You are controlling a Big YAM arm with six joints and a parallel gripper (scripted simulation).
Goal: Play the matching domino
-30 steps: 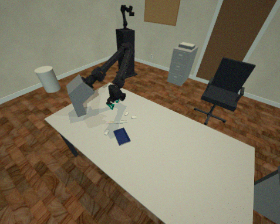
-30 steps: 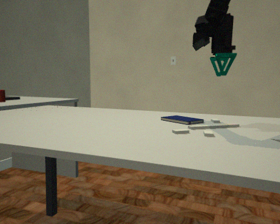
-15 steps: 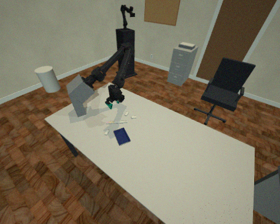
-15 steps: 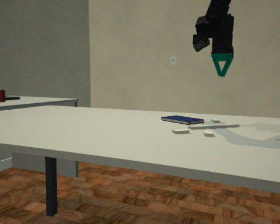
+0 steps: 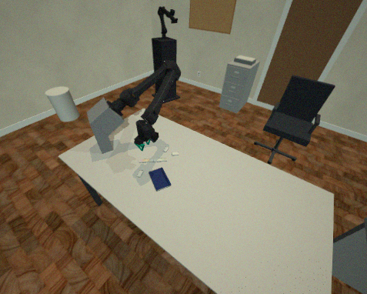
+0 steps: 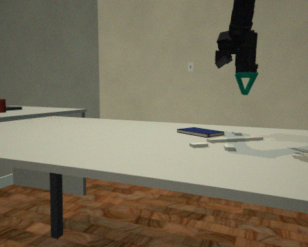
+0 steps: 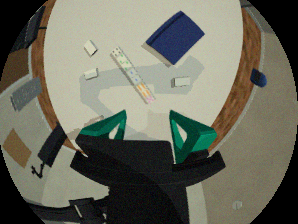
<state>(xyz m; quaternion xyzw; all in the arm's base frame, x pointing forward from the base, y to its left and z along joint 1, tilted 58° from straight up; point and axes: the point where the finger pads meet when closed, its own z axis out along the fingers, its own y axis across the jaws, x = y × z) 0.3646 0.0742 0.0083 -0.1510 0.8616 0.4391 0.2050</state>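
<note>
My hand is 60 mm short of the white domino, 90 mm to the left of it and 160 mm above it. From my hand the other things lie so: book: 180 mm ahead, 160 mm below.
</note>
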